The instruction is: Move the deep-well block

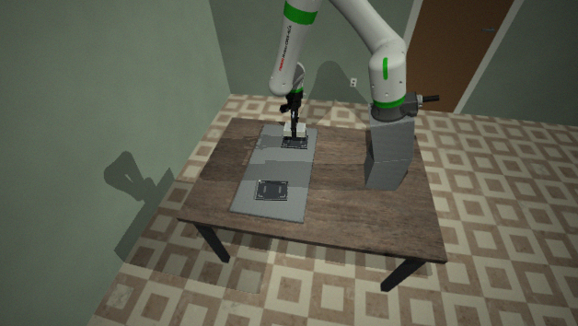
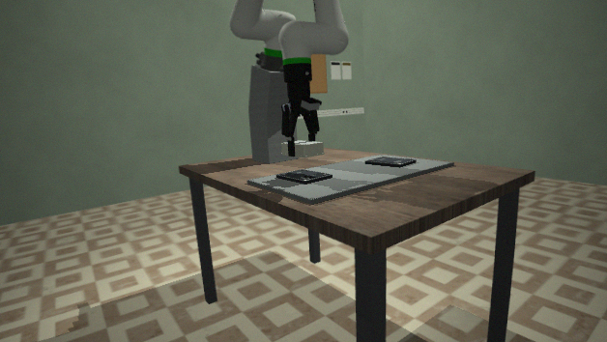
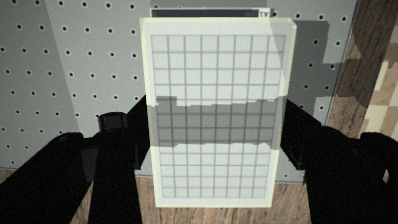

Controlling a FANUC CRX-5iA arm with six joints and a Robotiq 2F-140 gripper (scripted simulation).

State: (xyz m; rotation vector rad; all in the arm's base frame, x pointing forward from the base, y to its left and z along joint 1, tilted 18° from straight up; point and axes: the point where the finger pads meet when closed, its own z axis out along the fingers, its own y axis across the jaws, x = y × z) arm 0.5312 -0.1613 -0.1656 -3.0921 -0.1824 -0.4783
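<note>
The plate nest is 39 cm to the left of my hand, 10 cm below it and 3 cm ahead of it. From my hand the other things lie so: white 96-well deep-well block (1 cm below).
</note>
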